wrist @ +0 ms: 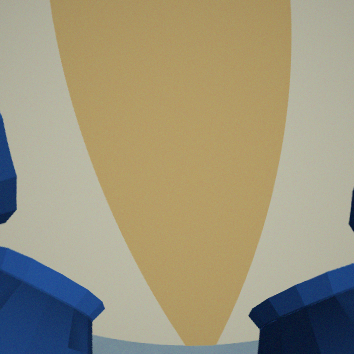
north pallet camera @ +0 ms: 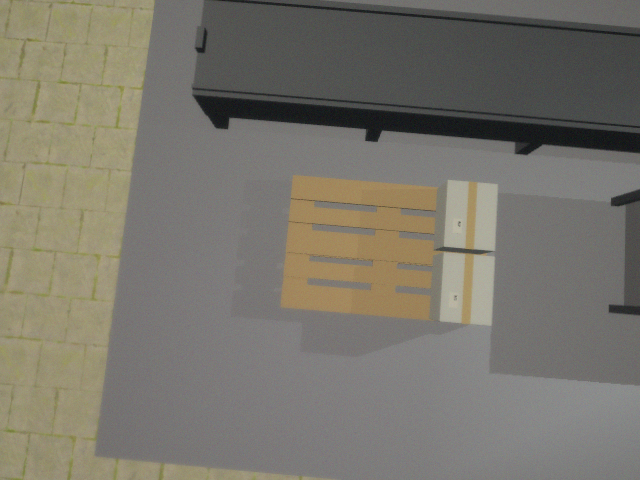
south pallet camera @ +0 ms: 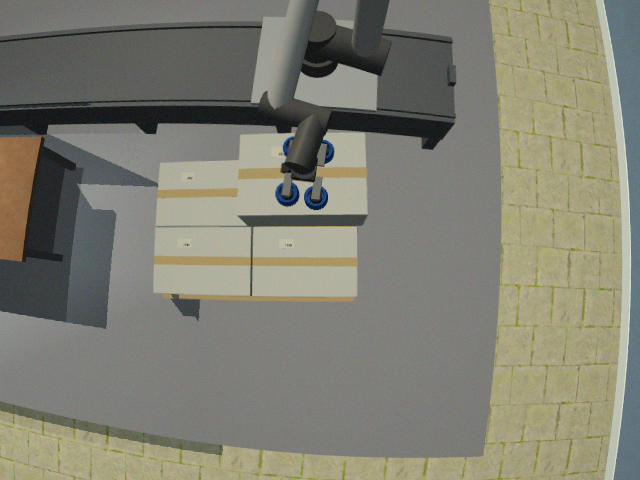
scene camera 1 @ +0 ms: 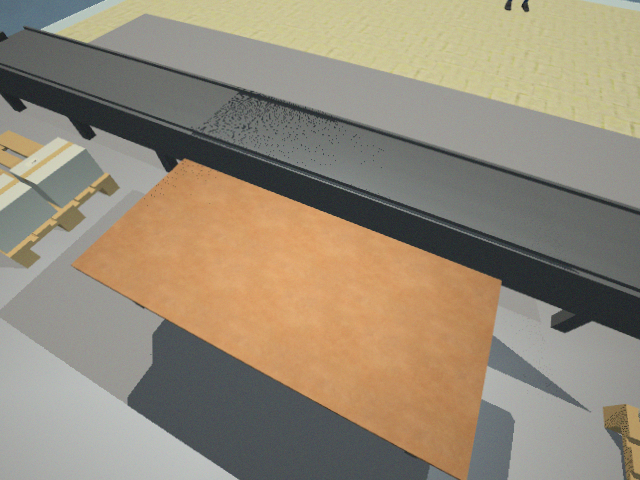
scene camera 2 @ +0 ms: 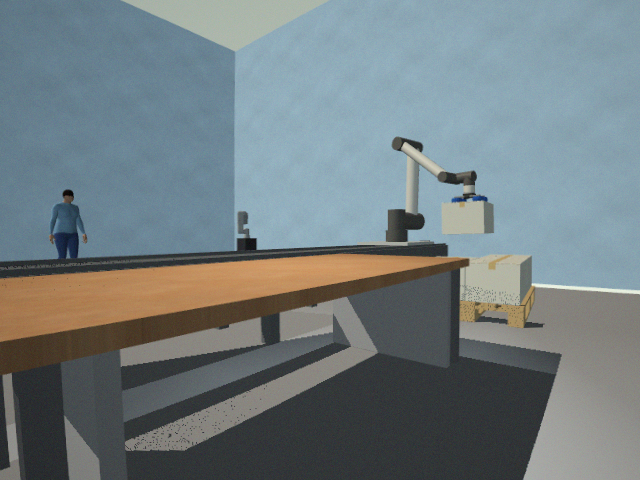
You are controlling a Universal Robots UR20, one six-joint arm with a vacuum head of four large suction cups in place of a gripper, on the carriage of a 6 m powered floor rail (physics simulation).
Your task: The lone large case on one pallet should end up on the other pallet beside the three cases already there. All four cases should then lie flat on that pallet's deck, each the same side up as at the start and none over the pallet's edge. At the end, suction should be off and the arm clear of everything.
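Pixels of known places: hand, its tool point: (wrist: 181,229); arm's base, origin of its link: (scene camera 2: 396,241).
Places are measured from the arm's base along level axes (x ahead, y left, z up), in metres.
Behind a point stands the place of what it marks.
Observation:
My vacuum gripper (scene camera 2: 469,198) {x 0.801, y 0.009, z 0.363 m} (south pallet camera: 305,172) {x 0.801, y 0.009, z 0.363 m} has its four blue cups on the top of the large case (scene camera 2: 465,219) {x 0.848, y -0.285, z 0.217 m} (south pallet camera: 341,196) {x 0.891, y 0.172, z 0.388 m} (wrist: 320,150) and holds it level in the air, taped side up. The held case hangs over the back right part of the south pallet (south pallet camera: 258,298) {x 1.374, y -0.260, z -0.426 m} (scene camera 2: 516,316) {x 1.385, y -0.884, z -0.493 m}, higher than the tops of the standing cases, roughly square to them. In the south pallet camera, three cases lie flat on that pallet: one back left (south pallet camera: 196,212) {x 0.920, y -0.615, z -0.128 m}, one front left (south pallet camera: 201,280) {x 1.297, y -0.547, z -0.128 m}, one front right (south pallet camera: 305,282) {x 1.260, y 0.028, z -0.128 m}. The held case hides the back right deck and overlaps the back left case in this view.
The north pallet (north pallet camera: 330,237) {x 0.962, y -5.270, z -0.426 m} has two smaller cases (north pallet camera: 483,217) {x 0.804, y -4.442, z -0.193 m} (north pallet camera: 480,289) {x 1.200, y -4.440, z -0.188 m} at its right end. The dark floor rail (north pallet camera: 361,62) (south pallet camera: 155,67) runs behind both pallets. A wooden table (scene camera 1: 310,279) {x 0.875, y -2.506, z -0.040 m} (scene camera 2: 232,279) {x 1.029, y -2.980, z -0.040 m} stands between them. A person (scene camera 2: 67,219) stands far off.

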